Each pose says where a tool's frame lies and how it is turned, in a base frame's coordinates. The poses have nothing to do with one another.
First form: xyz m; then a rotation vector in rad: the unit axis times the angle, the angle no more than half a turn.
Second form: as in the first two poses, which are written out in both.
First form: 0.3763, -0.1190, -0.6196, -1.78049, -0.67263, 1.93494
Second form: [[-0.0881, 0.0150, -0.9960], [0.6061, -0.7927, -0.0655], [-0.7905, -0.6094, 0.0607]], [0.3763, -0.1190, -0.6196]
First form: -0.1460, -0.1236, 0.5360, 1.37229, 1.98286, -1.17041
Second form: [[-0.3987, 0.9122, -0.0946], [0.5236, 0.1418, -0.8401], [-0.7529, -0.3845, -0.5341]], [-0.1460, -0.1236, 0.5360]
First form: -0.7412, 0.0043, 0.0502, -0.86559, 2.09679, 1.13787
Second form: [[-0.6111, -0.7683, 0.1903], [-0.2592, 0.4214, 0.8690], [-0.7479, 0.4818, -0.4567]], [-0.7412, 0.0043, 0.0502]
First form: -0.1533, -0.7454, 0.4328, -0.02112, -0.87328, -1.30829
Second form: [[-0.0021, 0.8391, -0.5439], [-0.8242, 0.3066, 0.4762], [0.5663, 0.4493, 0.6909]], [-0.1533, -0.7454, 0.4328]
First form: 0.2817, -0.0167, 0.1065, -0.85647, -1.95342, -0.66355
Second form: [[-0.3780, 0.7758, -0.5053], [0.3075, 0.6200, 0.7219], [0.8732, 0.1175, -0.4729]], [0.2817, -0.0167, 0.1065]
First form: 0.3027, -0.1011, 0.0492, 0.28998, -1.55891, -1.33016
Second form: [[-0.4494, 0.4083, -0.7945], [-0.7204, 0.3603, 0.5927], [0.5283, 0.8387, 0.1322]], [0.3027, -0.1011, 0.0492]
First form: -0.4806, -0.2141, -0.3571, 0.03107, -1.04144, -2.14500
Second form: [[-0.7267, 0.6079, -0.3201], [-0.6275, -0.3976, 0.6695], [0.2797, 0.6874, 0.6703]], [-0.4806, -0.2141, -0.3571]
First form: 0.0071, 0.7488, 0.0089, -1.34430, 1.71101, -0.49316
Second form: [[-0.0277, -0.5709, 0.8205], [-0.9201, 0.3355, 0.2024], [-0.3908, -0.7493, -0.5345]], [0.0071, 0.7488, 0.0089]
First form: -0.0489, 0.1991, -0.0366, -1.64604, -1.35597, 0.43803
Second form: [[0.3275, 0.5739, -0.7506], [0.9046, 0.0391, 0.4246], [0.2730, -0.8180, -0.5063]], [-0.0489, 0.1991, -0.0366]
